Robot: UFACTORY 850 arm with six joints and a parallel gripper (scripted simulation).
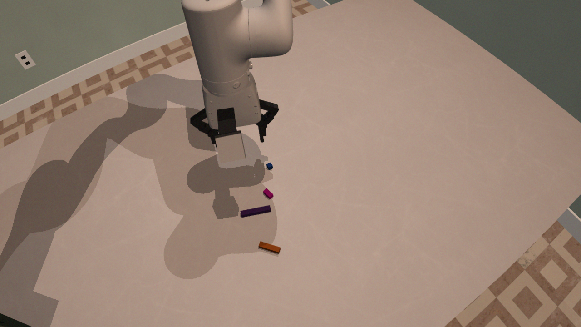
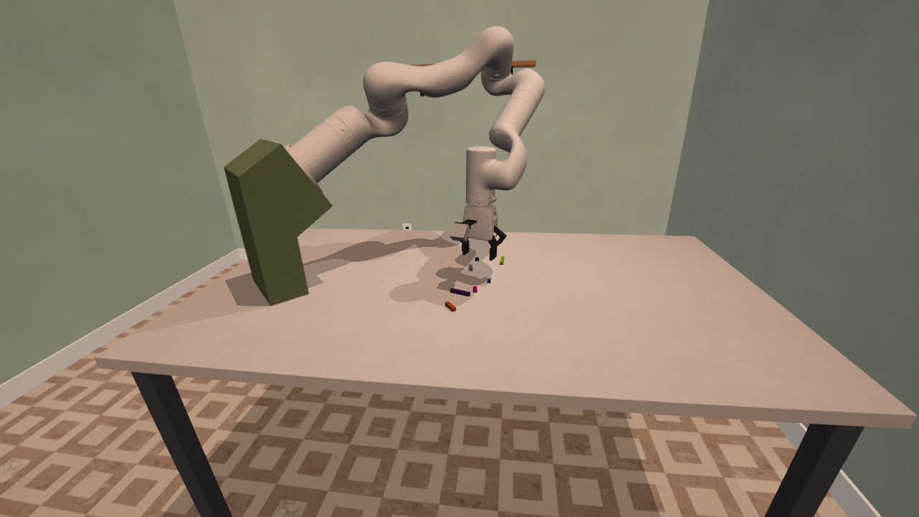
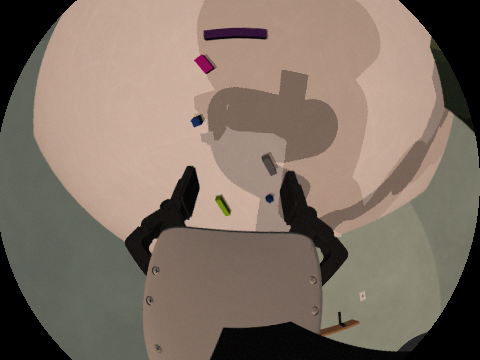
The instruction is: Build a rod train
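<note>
Now: hand 110 mm to the left of the magenta rod, 60 mm above it and 30 mm short of it. The rest, counted from my hand: lime rod 120 mm to the left, 60 mm below, 40 mm ahead; grey rod 60 mm below, 40 mm behind, 20 mm to the left; purple rod 140 mm to the right, 60 mm below.
</note>
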